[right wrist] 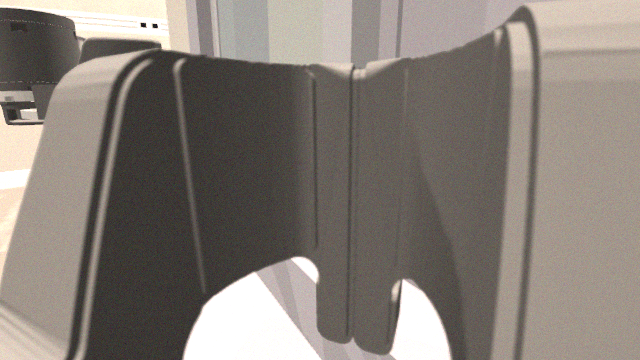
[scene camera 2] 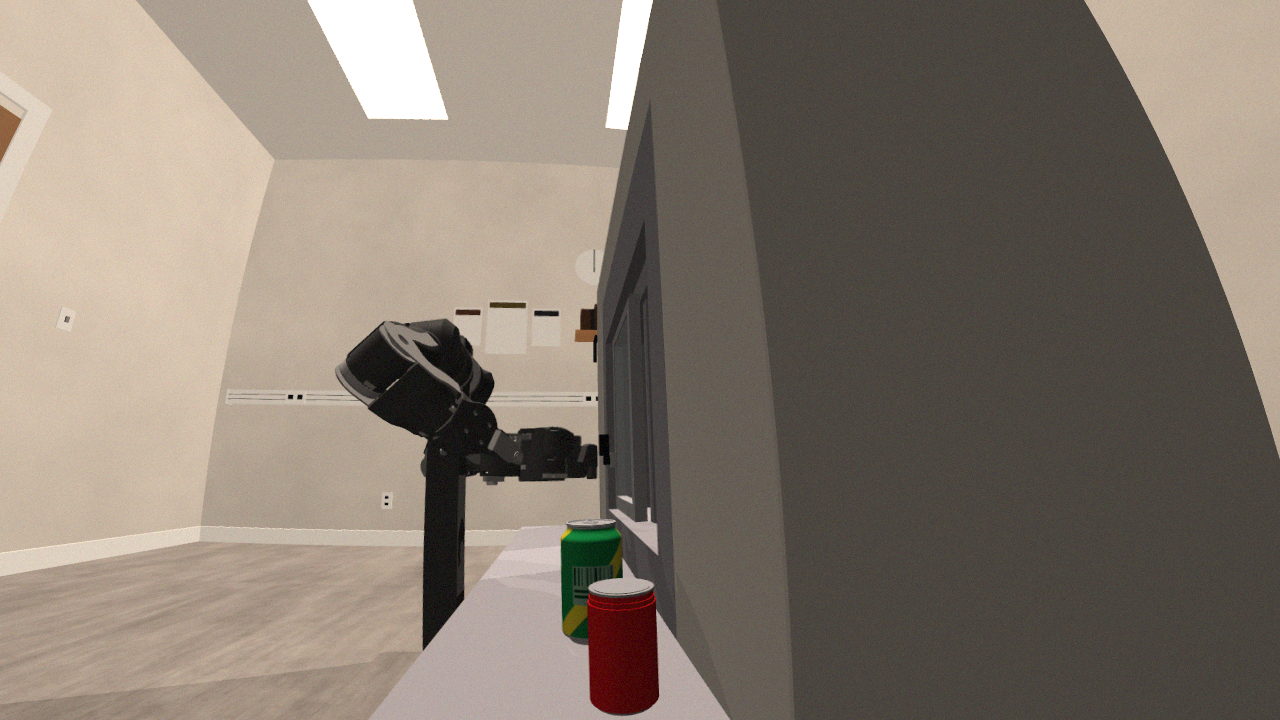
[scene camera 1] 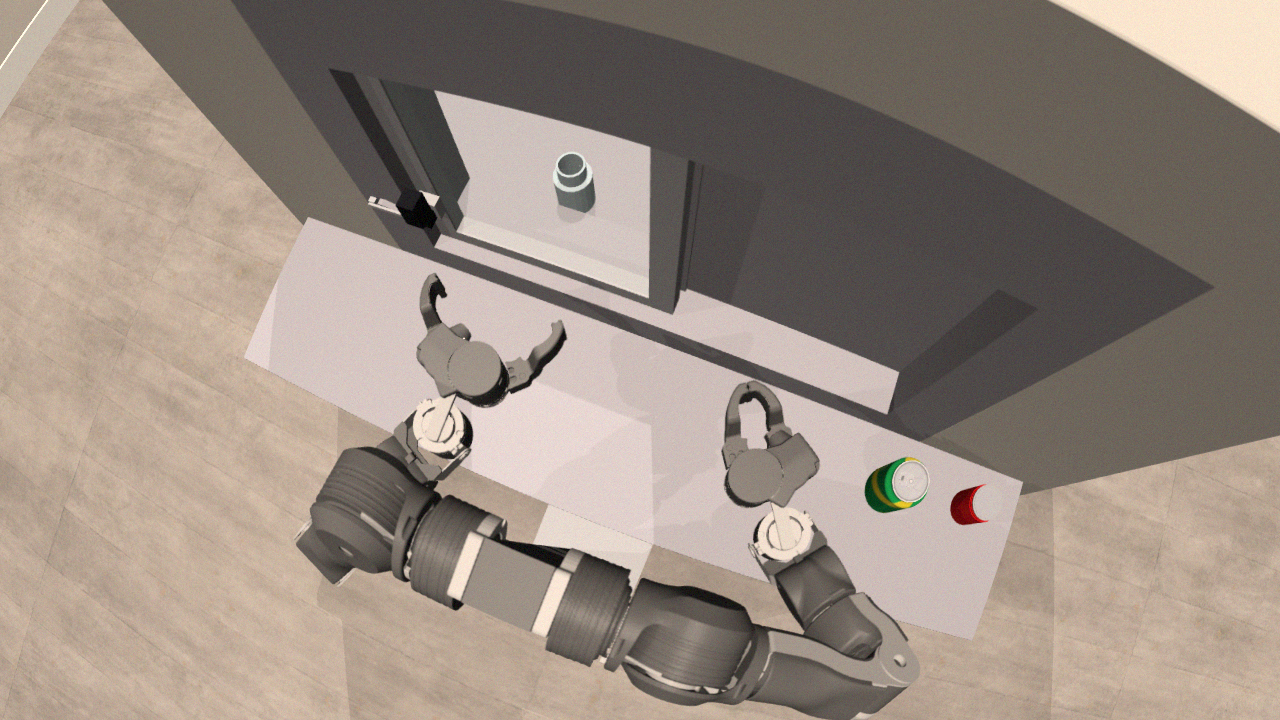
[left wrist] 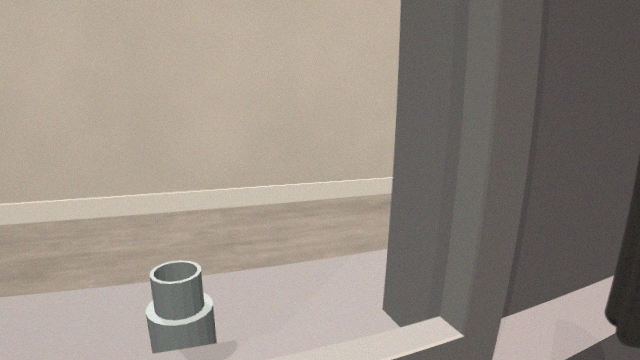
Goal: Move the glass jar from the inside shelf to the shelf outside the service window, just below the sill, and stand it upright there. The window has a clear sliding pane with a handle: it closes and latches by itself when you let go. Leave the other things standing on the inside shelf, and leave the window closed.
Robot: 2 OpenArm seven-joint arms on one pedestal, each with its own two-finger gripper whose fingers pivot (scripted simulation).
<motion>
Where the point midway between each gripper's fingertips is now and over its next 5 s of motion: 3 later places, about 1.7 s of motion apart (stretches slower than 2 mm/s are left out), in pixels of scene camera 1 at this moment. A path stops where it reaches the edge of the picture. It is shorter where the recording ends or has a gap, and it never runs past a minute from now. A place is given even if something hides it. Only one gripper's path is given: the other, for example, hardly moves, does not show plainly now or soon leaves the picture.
My right gripper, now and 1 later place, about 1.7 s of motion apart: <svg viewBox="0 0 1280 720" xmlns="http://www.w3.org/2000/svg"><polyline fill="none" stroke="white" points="744,387 772,388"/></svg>
</motion>
